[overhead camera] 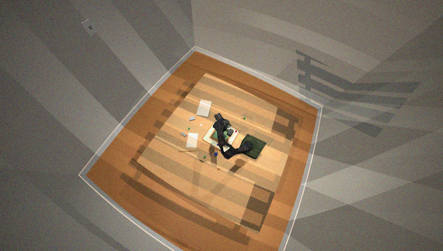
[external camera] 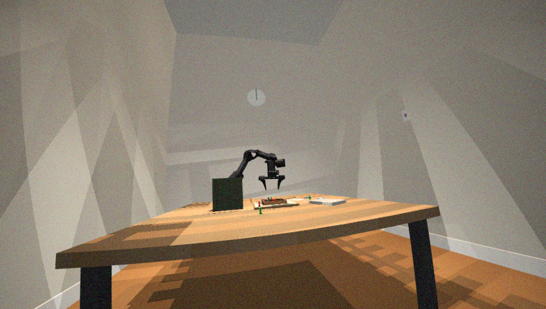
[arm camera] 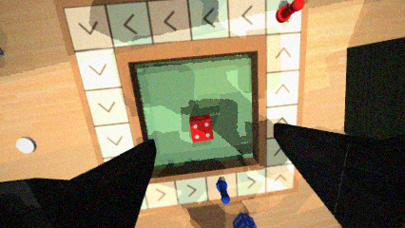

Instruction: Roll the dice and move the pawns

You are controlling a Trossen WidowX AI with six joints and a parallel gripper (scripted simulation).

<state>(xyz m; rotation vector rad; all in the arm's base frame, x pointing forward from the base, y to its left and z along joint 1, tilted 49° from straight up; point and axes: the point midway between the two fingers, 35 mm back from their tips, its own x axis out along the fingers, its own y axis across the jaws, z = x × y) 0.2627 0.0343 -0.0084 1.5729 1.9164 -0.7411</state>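
The red pawn is 100 mm behind my gripper tip, 110 mm to the right of it and 80 mm below it. Also, from my gripper tip: green tray 10 mm ahead, 100 mm below; white pad 330 mm ahead, 150 mm to the right, 100 mm below.
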